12 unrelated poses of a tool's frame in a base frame.
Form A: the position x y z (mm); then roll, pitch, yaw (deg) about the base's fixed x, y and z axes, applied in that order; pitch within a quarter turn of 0, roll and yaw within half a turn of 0.
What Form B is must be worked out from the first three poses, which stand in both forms.
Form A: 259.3, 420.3, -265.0, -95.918, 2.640, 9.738
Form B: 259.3, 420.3, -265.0; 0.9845, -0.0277, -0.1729; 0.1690, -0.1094, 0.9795; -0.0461, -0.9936, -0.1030
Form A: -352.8, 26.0, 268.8, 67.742, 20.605, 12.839
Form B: -352.8, 26.0, 268.8; 0.9126, 0.2334, 0.3356; 0.2080, 0.4417, -0.8727; -0.3519, 0.8663, 0.3545
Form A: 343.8, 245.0, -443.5, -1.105, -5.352, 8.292
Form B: 343.8, 245.0, -443.5; 0.9852, -0.1424, -0.0951; 0.1436, 0.9896, 0.0056; 0.0933, -0.0192, 0.9955
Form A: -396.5, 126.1, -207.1, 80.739, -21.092, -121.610
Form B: -396.5, 126.1, -207.1; -0.4890, 0.3232, -0.8102; -0.7946, 0.2181, 0.5666; 0.3599, 0.9208, 0.1502
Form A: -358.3, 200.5, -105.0, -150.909, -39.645, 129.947
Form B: -358.3, 200.5, -105.0; -0.4944, 0.4707, -0.7307; 0.5903, 0.7989, 0.1153; 0.6380, -0.3744, -0.6729
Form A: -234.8, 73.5, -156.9, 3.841, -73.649, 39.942
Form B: -234.8, 73.5, -156.9; 0.2158, -0.6899, -0.6910; 0.1807, 0.7237, -0.6660; 0.9596, 0.0189, 0.2809
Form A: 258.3, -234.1, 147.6, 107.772, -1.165, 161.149
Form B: 258.3, -234.1, 147.6; -0.9462, 0.1169, 0.3018; 0.3230, 0.2826, 0.9032; 0.0203, 0.9521, -0.3052
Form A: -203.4, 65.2, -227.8, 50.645, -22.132, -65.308
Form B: -203.4, 65.2, -227.8; 0.3870, 0.4545, -0.8023; -0.8416, 0.5296, -0.1060; 0.3767, 0.7163, 0.5874
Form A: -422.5, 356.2, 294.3, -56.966, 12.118, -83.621
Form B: -422.5, 356.2, 294.3; 0.1086, 0.5222, 0.8459; -0.9717, 0.2355, -0.0206; -0.2099, -0.8197, 0.5330
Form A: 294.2, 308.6, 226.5, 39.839, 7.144, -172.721
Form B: 294.2, 308.6, 226.5; -0.9842, 0.0183, -0.1759; -0.1257, -0.7718, 0.6234; -0.1244, 0.6357, 0.7619
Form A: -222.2, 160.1, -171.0, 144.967, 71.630, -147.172
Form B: -222.2, 160.1, -171.0; -0.2648, -0.9017, 0.3418; -0.1708, 0.3927, 0.9037; -0.9490, 0.1809, -0.2581
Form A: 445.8, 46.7, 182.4, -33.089, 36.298, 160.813
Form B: 445.8, 46.7, 182.4; -0.7612, 0.0299, -0.6479; 0.2649, -0.8975, -0.3526; -0.5920, -0.4400, 0.6752
